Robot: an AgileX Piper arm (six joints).
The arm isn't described. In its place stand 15 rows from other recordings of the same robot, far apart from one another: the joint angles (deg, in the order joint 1, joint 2, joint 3, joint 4, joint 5, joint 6), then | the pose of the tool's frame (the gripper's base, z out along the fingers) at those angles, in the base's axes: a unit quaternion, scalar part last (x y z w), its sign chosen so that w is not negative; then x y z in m.
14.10, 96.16, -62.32, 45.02, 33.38, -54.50 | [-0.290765 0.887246 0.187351 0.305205 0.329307 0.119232 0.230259]
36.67, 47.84, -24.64, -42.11, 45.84, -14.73 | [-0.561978 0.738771 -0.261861 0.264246 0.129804 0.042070 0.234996]
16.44, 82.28, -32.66, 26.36, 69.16, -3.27 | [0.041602 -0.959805 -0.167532 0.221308 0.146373 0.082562 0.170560]
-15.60, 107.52, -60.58, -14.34, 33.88, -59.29 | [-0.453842 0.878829 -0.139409 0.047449 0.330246 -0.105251 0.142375]
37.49, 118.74, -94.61, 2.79, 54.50, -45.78 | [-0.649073 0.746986 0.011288 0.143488 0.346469 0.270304 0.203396]
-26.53, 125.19, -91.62, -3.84, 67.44, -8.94 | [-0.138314 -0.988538 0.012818 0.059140 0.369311 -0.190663 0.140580]
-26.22, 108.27, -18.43, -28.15, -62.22, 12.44 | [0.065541 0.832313 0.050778 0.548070 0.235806 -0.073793 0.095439]
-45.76, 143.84, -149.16, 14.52, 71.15, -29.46 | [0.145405 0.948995 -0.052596 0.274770 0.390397 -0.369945 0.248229]
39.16, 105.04, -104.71, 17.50, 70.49, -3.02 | [-0.329426 0.908781 0.207610 0.149981 0.290494 0.269849 0.348957]
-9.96, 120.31, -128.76, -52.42, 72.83, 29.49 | [0.278553 0.819416 -0.394860 0.308304 0.434336 -0.146231 0.381676]
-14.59, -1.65, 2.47, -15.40, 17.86, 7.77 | [0.077616 0.778951 -0.147324 0.604572 0.049841 -0.020632 0.173129]
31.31, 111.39, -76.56, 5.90, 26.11, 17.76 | [-0.075358 0.952656 0.153453 0.251436 0.355392 0.220985 0.190984]
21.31, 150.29, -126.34, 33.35, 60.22, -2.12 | [-0.077718 0.957848 0.272789 0.045538 0.478011 0.233072 0.091690]
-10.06, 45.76, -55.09, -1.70, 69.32, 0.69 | [0.088509 0.949479 -0.039325 0.298511 0.118059 -0.023510 0.361107]
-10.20, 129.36, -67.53, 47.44, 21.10, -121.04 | [-0.546422 0.811484 -0.011916 0.206820 0.390504 -0.045745 0.035795]
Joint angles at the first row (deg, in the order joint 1, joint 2, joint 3, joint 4, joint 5, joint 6):
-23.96, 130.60, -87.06, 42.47, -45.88, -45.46
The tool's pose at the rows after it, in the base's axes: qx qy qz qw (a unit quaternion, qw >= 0); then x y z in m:
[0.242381 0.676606 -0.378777 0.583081 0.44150 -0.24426 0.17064]
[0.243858 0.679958 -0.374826 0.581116 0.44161 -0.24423 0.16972]
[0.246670 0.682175 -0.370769 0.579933 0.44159 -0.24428 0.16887]
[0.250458 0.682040 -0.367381 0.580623 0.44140 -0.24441 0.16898]
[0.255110 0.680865 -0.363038 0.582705 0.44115 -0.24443 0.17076]
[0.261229 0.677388 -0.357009 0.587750 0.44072 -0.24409 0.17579]
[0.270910 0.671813 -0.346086 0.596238 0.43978 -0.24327 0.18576]
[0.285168 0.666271 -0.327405 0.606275 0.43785 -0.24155 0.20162]
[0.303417 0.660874 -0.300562 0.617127 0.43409 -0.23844 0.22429]
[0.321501 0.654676 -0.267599 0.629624 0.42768 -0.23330 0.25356]
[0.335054 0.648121 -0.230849 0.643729 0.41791 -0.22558 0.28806]
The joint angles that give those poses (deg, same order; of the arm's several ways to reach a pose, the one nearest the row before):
-23.98, 130.55, -87.08, 42.77, -45.04, -45.43
-24.01, 130.55, -87.08, 43.01, -44.42, -45.40
-24.03, 130.55, -87.07, 43.26, -43.95, -45.20
-24.06, 130.48, -87.05, 43.43, -43.74, -44.80
-24.08, 130.22, -87.05, 43.64, -43.46, -44.30
-24.08, 129.58, -87.05, 43.84, -43.09, -43.56
-24.08, 128.28, -87.05, 44.27, -42.23, -42.49
-24.08, 126.10, -87.05, 45.39, -40.32, -41.40
-24.08, 122.88, -87.05, 47.55, -37.22, -40.70
-24.08, 118.69, -87.04, 50.57, -33.24, -40.64
-24.08, 113.69, -87.03, 54.39, -28.64, -41.61

